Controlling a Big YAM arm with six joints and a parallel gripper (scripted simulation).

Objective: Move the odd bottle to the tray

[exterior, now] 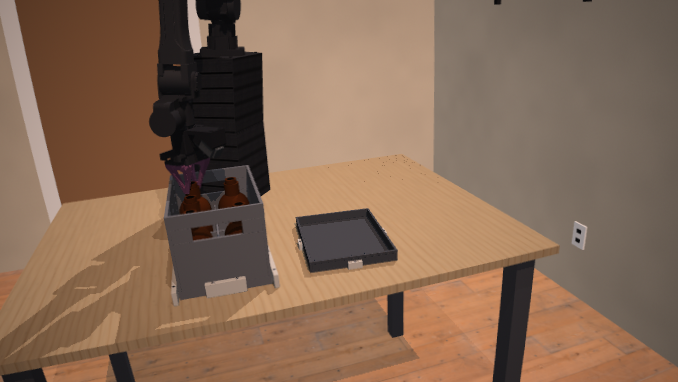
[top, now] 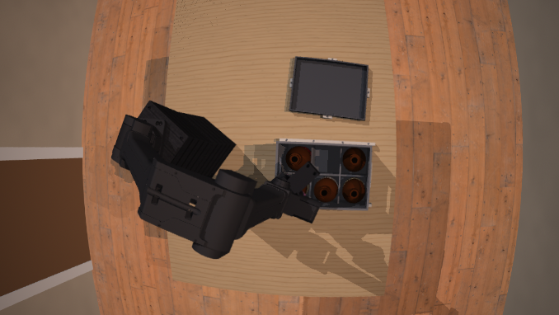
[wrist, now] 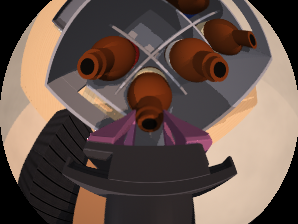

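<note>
My hand is 90 mm short of the grey crate, 70 mm above it and 50 mm to the right of it. The rest, counted from my hand: dark tray (330 mm to the left, 140 mm below, 60 mm ahead).
</note>
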